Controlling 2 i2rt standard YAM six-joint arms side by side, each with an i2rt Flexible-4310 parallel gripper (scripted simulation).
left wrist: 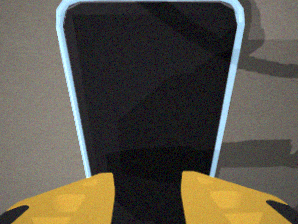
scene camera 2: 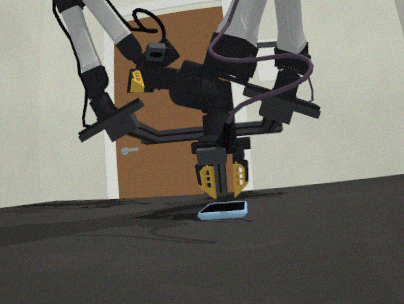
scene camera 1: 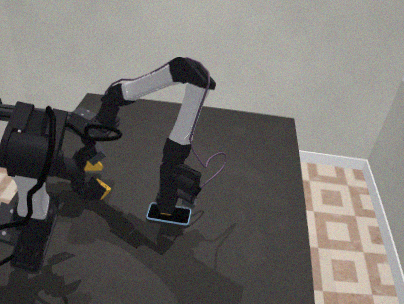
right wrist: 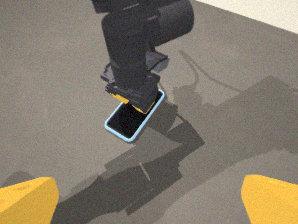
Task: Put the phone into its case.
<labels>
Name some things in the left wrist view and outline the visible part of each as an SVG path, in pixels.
The left gripper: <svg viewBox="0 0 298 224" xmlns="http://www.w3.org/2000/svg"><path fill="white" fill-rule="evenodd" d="M113 174L100 173L22 200L0 215L0 224L111 224L115 197ZM182 172L181 196L186 224L298 224L298 212L273 195L195 171Z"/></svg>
A black phone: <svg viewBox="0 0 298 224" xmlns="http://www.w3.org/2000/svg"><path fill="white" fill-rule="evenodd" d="M69 5L65 12L63 30L91 176L100 173L112 173L114 179L115 197L111 224L186 224L181 196L182 172L195 171L210 176L237 31L237 20L233 6L220 0L79 1Z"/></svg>
</labels>
